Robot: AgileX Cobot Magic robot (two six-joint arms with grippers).
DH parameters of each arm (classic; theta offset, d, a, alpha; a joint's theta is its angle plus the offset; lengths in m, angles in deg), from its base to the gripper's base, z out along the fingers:
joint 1: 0 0.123 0 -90
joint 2: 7.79 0 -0.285 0
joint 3: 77.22 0 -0.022 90
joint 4: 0 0.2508 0 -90
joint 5: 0 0 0.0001 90
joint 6: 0 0.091 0 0
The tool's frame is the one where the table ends.
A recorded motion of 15 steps. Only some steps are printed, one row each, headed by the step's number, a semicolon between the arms.
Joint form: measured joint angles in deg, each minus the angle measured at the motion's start. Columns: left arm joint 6, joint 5, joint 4, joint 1, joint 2, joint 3; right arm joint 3, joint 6, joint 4, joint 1, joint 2, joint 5.
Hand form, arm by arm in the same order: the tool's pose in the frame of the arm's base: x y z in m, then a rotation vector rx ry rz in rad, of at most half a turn. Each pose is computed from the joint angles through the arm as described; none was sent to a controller.
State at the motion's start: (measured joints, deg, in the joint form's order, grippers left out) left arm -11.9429 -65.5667 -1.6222 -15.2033 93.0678 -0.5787; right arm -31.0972 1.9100 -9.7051 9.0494 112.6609 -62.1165
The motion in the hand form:
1: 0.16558 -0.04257 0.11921 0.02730 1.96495 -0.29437; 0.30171 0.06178 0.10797 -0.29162 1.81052 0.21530
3: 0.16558 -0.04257 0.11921 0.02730 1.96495 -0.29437; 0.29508 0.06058 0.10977 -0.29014 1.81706 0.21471
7: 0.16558 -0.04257 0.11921 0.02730 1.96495 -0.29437; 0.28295 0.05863 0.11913 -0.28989 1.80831 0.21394
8: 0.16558 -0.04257 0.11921 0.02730 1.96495 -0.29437; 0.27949 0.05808 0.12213 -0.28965 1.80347 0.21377
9: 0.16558 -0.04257 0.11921 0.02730 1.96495 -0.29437; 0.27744 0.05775 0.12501 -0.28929 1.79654 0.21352
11: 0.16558 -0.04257 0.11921 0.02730 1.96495 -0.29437; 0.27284 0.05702 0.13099 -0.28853 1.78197 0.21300
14: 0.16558 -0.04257 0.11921 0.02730 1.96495 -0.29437; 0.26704 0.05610 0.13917 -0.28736 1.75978 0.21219
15: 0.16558 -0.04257 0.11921 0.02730 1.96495 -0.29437; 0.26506 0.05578 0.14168 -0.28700 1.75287 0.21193
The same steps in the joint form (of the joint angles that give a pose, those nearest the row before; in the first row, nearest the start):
1: 0.00 0.00 0.00 0.00 0.00 0.00; 0.78 0.00 0.00 0.00 -0.64 0.00
3: 0.00 0.00 0.00 0.00 0.00 0.00; 2.31 0.00 0.10 0.00 -1.81 0.00
7: 0.00 0.00 0.00 0.00 0.00 0.00; 5.09 0.00 0.10 0.00 -5.24 0.15
8: 0.00 0.00 0.00 0.00 0.00 0.00; 5.87 0.00 0.10 0.00 -6.29 0.15
9: 0.00 0.00 0.00 0.00 0.00 0.00; 6.32 0.00 0.10 0.00 -7.14 0.15
11: 0.00 0.00 0.00 0.00 0.00 0.00; 7.32 0.00 0.10 0.00 -8.97 0.15
14: 0.00 0.00 0.00 0.00 0.00 0.00; 8.52 0.00 0.10 0.00 -11.45 0.15
15: 0.00 0.00 0.00 0.00 0.00 0.00; 8.92 0.00 0.10 0.00 -12.24 0.15

